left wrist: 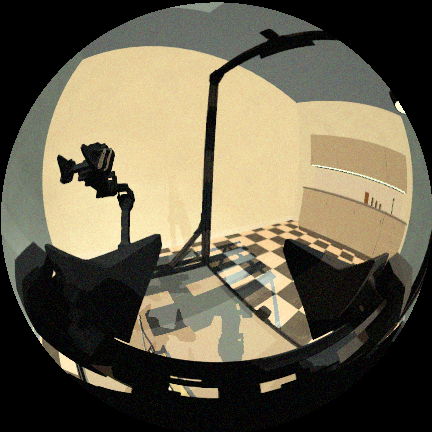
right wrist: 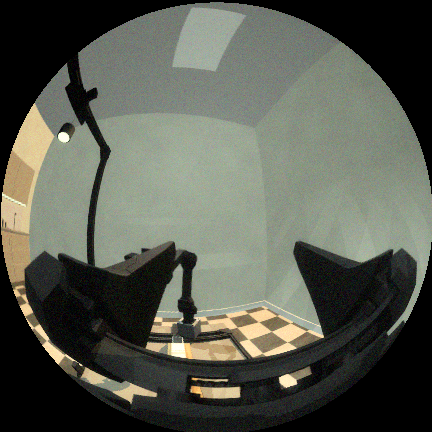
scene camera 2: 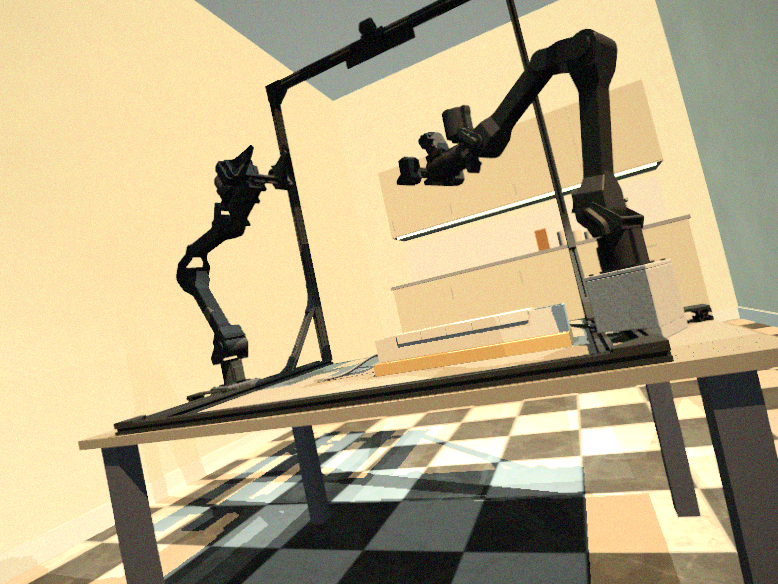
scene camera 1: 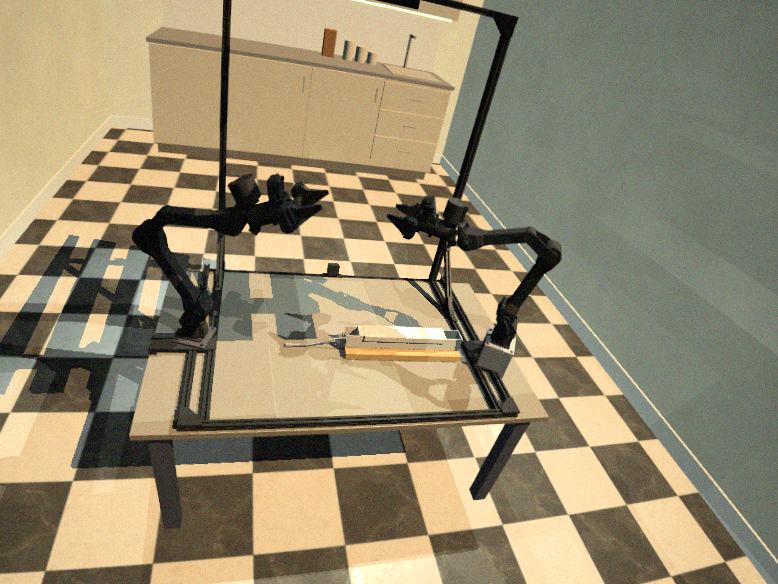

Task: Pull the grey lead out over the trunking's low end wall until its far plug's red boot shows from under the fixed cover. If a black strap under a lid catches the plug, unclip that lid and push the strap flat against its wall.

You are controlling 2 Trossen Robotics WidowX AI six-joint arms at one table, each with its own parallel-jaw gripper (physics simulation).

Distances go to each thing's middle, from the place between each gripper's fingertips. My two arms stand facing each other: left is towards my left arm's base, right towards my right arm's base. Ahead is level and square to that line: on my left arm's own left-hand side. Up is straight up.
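Labels:
The trunking [scene camera 2: 548, 327] is a good way behind my right hand, far to the left of it and far below it.
My left hand is a good way to the right of the trunking, a fair way short of it and far above it. Going by its middle, the trunking is nearer to my left hand than to my right hand.

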